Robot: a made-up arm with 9 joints. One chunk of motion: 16 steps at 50 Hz.
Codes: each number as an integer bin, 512 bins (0 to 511) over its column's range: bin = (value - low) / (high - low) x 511, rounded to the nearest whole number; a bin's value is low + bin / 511 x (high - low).
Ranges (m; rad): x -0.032..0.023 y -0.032..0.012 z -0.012..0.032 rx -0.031..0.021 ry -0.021..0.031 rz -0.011..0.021
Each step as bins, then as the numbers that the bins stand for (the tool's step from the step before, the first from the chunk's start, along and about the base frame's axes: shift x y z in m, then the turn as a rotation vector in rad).
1 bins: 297 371 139 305 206 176
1 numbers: -0.00003 -0.00005 -0.00003 0.00004 -0.00004 0.00002
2 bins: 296 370 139 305 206 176
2 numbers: -0.00014 -0.00014 -0.00003 0.00004 -0.00004 0.00002
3 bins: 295 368 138 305 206 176
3 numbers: -0.00025 -0.00031 -0.00012 0.00004 -0.00004 0.00002
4 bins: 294 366 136 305 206 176
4 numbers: -0.00036 -0.00049 -0.00029 0.00004 -0.00004 0.00002
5 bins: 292 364 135 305 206 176
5 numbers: -0.00057 -0.00066 -0.00038 0.00004 -0.00004 0.00002
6 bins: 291 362 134 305 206 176
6 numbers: -0.00068 -0.00083 -0.00046 0.00004 -0.00004 0.00002
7 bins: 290 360 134 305 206 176
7 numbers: -0.00079 -0.00100 -0.00046 0.00004 -0.00004 0.00002
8 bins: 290 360 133 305 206 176
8 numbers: -0.00079 -0.00100 -0.00055 0.00004 -0.00004 0.00002
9 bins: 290 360 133 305 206 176
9 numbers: -0.00079 -0.00100 -0.00055 0.00004 -0.00004 0.00002
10 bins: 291 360 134 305 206 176
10 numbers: -0.00068 -0.00100 -0.00046 0.00004 -0.00004 0.00002
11 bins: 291 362 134 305 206 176
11 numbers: -0.00068 -0.00083 -0.00046 0.00004 -0.00004 0.00002
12 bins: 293 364 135 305 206 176
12 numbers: -0.00046 -0.00066 -0.00038 0.00004 -0.00004 0.00002
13 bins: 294 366 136 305 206 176
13 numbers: -0.00036 -0.00049 -0.00029 0.00004 -0.00004 0.00002
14 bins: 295 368 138 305 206 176
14 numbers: -0.00025 -0.00031 -0.00012 0.00004 -0.00004 0.00002
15 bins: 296 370 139 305 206 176
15 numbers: -0.00014 -0.00014 -0.00003 0.00004 -0.00004 0.00002
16 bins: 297 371 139 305 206 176
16 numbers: -0.00003 -0.00005 -0.00003 0.00004 -0.00004 0.00002
